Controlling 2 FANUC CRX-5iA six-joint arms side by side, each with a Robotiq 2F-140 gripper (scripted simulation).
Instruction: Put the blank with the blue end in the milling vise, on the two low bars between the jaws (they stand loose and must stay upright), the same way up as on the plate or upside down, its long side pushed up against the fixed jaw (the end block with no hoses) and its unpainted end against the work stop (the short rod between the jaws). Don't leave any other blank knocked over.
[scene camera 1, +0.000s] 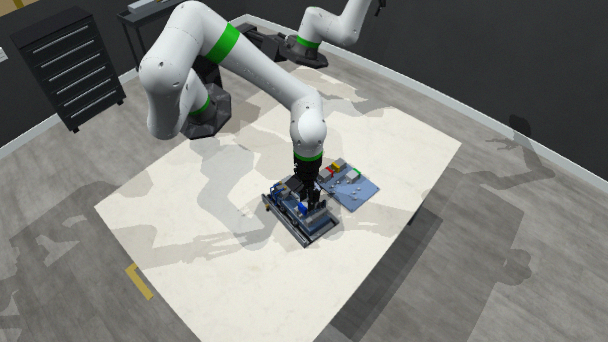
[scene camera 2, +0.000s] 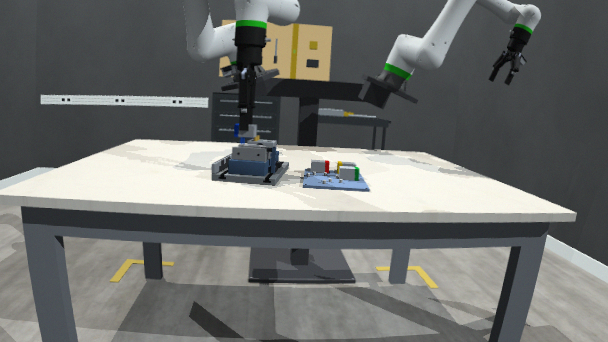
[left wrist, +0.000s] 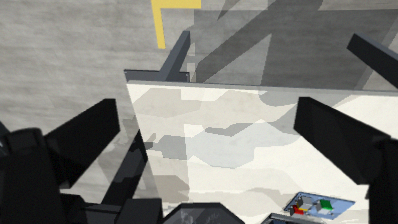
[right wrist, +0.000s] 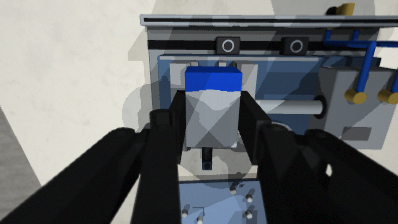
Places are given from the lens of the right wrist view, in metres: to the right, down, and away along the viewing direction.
my right gripper (right wrist: 211, 106): 0.01, -0.01, 0.17
blue-ended blank (right wrist: 212, 93): 0.01, -0.01, 0.15
hosed block (right wrist: 333, 81): 0.14, -0.03, 0.22
The marked spots on the hosed block and the blue-ended blank are 0.15 m apart.
